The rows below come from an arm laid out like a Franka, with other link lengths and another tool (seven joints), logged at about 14 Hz.
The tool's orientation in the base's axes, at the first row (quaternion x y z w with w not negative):
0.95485, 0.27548, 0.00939, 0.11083
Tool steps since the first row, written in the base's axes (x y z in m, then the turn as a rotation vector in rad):
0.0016, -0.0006, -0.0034, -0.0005, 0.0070, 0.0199
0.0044, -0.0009, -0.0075, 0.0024, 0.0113, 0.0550
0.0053, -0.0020, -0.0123, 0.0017, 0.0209, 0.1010
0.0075, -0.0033, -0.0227, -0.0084, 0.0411, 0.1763
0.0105, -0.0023, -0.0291, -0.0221, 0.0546, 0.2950
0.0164, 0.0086, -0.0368, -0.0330, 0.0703, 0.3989
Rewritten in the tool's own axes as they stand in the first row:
0.0012, 0.0006, 0.0036, 0.0024, -0.0017, -0.0209
0.0036, 0.0014, 0.0078, 0.0056, 0.0039, -0.0558
0.0040, 0.0018, 0.0128, 0.0081, 0.0056, -0.1027
0.0056, 0.0017, 0.0234, 0.0070, 0.0000, -0.1811
0.0089, 0.0011, 0.0297, -0.0026, 0.0074, -0.3007
0.0200, -0.0065, 0.0354, -0.0081, 0.0113, -0.4062

